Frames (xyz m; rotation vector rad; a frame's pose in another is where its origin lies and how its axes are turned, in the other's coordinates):
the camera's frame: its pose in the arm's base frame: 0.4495 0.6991 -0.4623 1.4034 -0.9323 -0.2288
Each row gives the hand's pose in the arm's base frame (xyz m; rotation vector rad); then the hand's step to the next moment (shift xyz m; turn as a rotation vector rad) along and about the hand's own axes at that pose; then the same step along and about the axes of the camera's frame.
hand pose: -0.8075 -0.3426 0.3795 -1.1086 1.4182 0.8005
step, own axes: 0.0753 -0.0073 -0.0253 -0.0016 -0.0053 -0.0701
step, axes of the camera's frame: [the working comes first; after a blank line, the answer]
step, axes of the arm's base frame: 0.0019 -0.0400 -0.0690 -0.0194 -0.0663 0.0133

-0.0019 -0.0714 0.0356 0.0359 0.0054 0.0602
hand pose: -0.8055 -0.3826 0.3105 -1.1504 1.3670 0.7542
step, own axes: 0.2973 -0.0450 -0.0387 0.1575 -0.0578 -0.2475
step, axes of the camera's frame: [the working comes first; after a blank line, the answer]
step, axes of the arm's base frame: 0.0638 -0.1113 -0.2747 -0.0126 -0.2799 -0.1043

-0.0023 -0.2952 0.0690 0.1287 -0.1482 0.2256
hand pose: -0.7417 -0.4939 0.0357 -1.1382 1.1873 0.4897
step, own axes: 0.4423 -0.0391 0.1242 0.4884 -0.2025 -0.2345
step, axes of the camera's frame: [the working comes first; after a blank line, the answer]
step, axes of the arm's base frame: 0.2484 -0.0137 -0.3882 0.2291 -0.4072 -0.3409

0.0054 -0.4467 -0.1140 0.2664 -0.4796 0.1831
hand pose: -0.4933 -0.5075 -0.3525 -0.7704 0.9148 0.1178
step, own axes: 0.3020 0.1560 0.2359 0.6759 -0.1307 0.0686
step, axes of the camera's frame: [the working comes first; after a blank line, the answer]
step, axes of the arm's base frame: 0.2834 0.1998 -0.2258 0.5200 -0.2003 -0.4099

-0.0418 -0.2686 -0.3119 0.2905 -0.6082 -0.1561
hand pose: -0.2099 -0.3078 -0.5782 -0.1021 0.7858 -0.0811
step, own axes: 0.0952 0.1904 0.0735 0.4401 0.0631 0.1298
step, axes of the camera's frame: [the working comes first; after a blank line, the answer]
step, axes of the arm's base frame: 0.1258 0.1828 -0.0384 0.4041 0.0218 -0.2252

-0.0534 -0.0436 -0.2144 0.1504 -0.3511 -0.2620
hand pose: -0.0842 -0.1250 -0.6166 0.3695 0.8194 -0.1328
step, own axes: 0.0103 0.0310 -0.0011 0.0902 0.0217 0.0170
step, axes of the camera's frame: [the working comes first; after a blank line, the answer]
step, axes of the arm's base frame: 0.0142 0.0294 0.0001 0.0785 0.0162 -0.0498

-0.0098 0.0009 -0.0312 0.0190 -0.0711 -0.0590
